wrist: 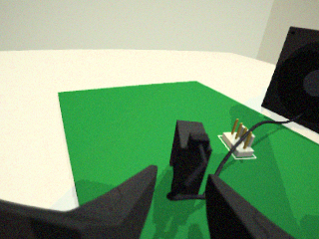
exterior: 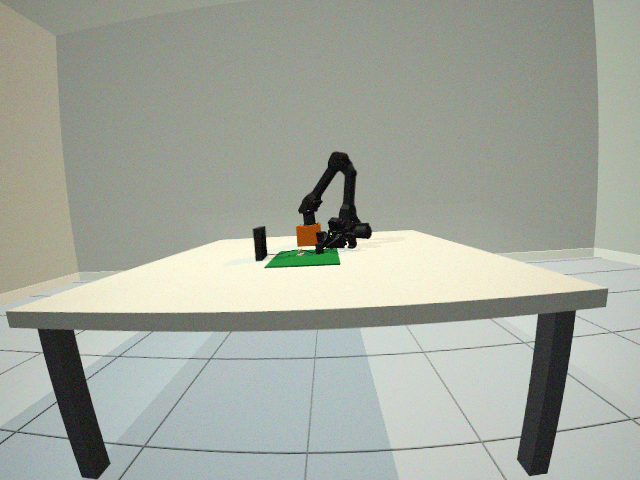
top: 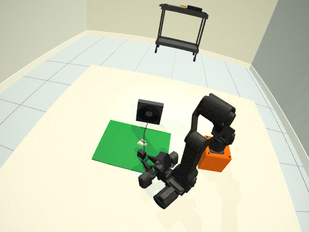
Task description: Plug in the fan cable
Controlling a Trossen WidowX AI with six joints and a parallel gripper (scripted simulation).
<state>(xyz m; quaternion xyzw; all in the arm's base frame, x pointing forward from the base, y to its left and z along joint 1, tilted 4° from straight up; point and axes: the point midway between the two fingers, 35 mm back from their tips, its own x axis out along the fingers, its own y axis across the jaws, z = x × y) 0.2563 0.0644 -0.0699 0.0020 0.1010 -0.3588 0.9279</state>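
The dark plug lies 20 mm to the right of my gripper tip and 10 mm ahead of it. The rest, counted from my gripper tip: green board: 70 mm to the right, 50 mm ahead, 40 mm below; then white four-pin fan header: 90 mm to the right, 30 mm below, 20 mm ahead; then fan: 240 mm to the right, 30 mm above, 10 mm ahead.
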